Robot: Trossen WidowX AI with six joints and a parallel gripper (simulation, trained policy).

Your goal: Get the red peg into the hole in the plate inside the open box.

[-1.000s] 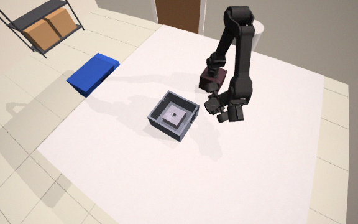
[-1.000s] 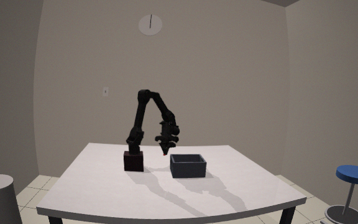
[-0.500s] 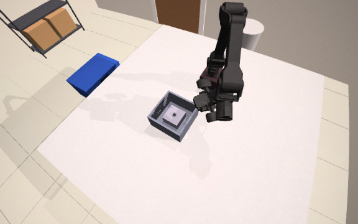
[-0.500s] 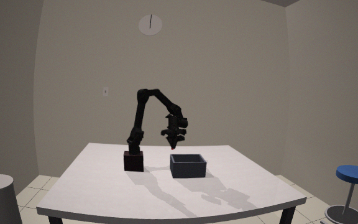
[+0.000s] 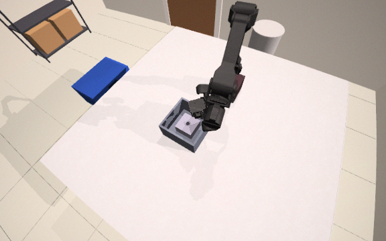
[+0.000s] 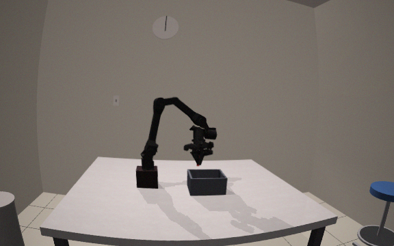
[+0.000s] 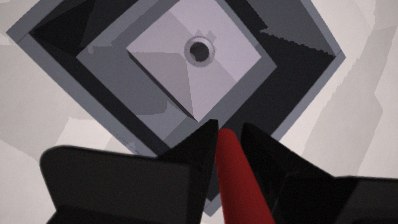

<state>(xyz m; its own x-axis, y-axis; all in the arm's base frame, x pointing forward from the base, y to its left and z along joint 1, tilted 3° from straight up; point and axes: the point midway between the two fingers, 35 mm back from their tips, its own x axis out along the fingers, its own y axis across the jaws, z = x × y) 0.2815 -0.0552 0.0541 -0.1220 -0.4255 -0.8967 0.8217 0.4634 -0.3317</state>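
Now: the red peg 3 cm above my gripper tip and 2 cm to the left of it. Also, from my gripper tip: light grey plate 9 cm below, 5 cm to the right, 3 cm ahead; then grey box 11 cm below, 5 cm to the right, 3 cm ahead.
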